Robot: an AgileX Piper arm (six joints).
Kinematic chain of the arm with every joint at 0, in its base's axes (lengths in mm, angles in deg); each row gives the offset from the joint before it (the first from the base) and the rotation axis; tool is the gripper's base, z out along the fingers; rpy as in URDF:
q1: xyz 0 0 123 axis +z
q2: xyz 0 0 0 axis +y
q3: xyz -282.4 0 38.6 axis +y
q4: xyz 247.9 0 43.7 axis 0.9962 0 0.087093
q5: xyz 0 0 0 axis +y
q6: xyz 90.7 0 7.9 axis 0.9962 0 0.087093
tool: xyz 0 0 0 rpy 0 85 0
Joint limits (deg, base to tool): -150..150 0..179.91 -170..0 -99.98..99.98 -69.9..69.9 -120..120
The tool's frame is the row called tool.
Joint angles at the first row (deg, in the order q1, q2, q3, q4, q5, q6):
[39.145 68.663 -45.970 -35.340 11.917 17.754]
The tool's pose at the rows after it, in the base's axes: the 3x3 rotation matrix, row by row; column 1 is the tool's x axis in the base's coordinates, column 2 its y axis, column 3 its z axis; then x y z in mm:
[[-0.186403, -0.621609, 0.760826], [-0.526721, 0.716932, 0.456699], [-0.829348, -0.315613, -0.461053]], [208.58, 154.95, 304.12]
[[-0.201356, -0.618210, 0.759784], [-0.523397, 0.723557, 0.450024], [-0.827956, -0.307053, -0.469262]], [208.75, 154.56, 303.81]
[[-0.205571, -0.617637, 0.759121], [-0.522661, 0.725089, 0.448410], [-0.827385, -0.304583, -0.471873]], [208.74, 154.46, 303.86]
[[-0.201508, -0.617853, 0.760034], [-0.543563, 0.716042, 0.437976], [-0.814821, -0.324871, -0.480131]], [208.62, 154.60, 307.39]
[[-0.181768, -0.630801, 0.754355], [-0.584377, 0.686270, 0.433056], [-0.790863, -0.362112, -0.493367]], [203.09, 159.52, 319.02]
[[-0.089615, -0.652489, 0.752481], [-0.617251, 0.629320, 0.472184], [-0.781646, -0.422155, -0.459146]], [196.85, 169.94, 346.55]
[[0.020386, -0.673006, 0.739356], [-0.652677, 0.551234, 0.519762], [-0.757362, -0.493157, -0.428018]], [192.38, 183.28, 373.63]
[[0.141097, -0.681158, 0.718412], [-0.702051, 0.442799, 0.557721], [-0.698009, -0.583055, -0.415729]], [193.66, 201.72, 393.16]
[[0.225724, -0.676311, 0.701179], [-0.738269, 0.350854, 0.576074], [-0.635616, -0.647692, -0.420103]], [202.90, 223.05, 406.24]
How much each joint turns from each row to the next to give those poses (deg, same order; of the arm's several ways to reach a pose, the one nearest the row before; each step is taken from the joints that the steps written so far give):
[-0.001 0.122 -0.404 -0.112 0.641 -0.002]
[0.001 0.053 -0.142 0.648 0.673 0.000]
[0.001 0.002 -0.068 0.401 0.226 -0.228]
[0.309 -0.078 -0.938 0.929 1.766 -2.127]
[2.330 -0.540 -2.572 1.427 4.580 -3.551]
[2.908 -0.421 -5.280 2.623 3.403 -6.964]
[2.701 0.890 -6.167 3.435 2.832 -8.971]
[2.256 2.995 -6.491 2.861 2.299 -10.205]
[1.169 4.745 -7.071 2.462 2.256 -8.409]

